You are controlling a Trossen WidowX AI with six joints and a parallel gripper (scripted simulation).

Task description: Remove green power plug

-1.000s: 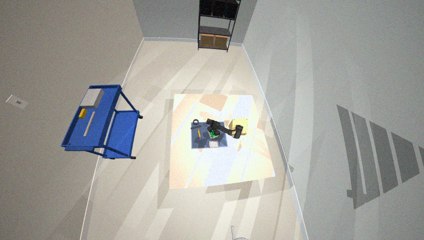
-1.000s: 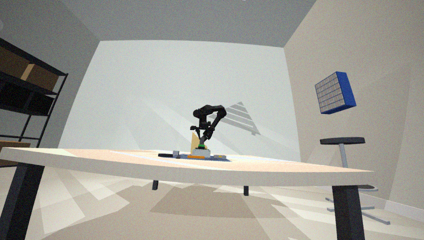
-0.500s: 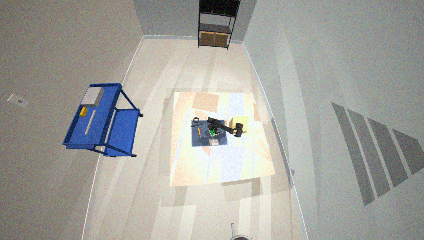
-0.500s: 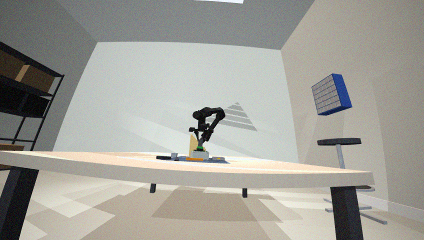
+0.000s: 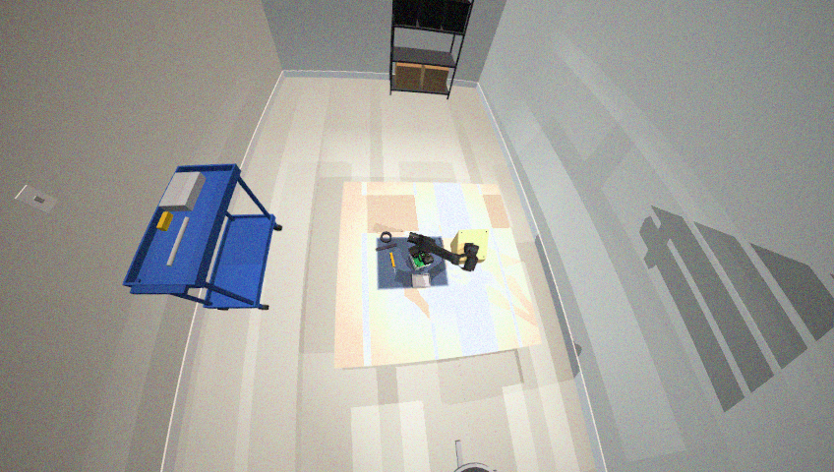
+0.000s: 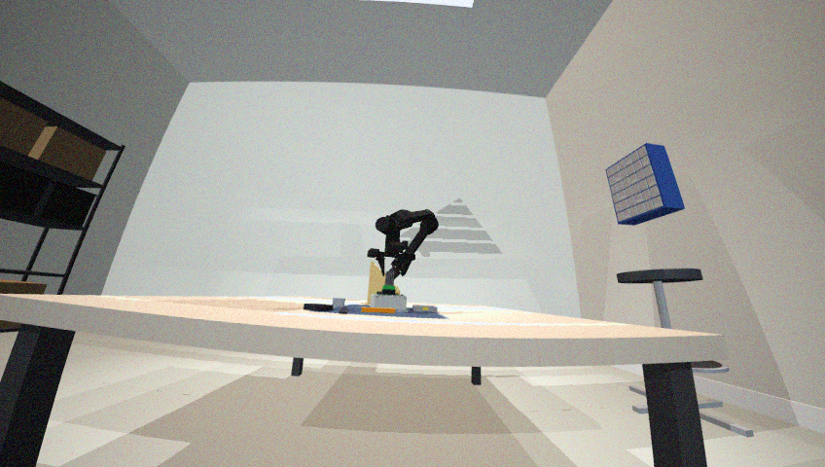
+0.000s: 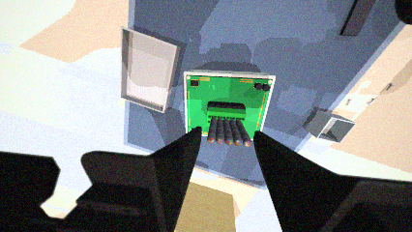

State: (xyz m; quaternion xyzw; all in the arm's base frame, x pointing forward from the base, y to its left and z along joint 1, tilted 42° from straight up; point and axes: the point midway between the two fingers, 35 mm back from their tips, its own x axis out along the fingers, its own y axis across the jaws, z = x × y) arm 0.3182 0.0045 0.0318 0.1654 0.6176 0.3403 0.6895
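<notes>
My gripper tip is 40 mm above the green power plug. Round my gripper tip: blue mat: 50 mm ahead, 120 mm below; then dark bar: 210 mm ahead, 110 mm to the right, 120 mm below.
</notes>
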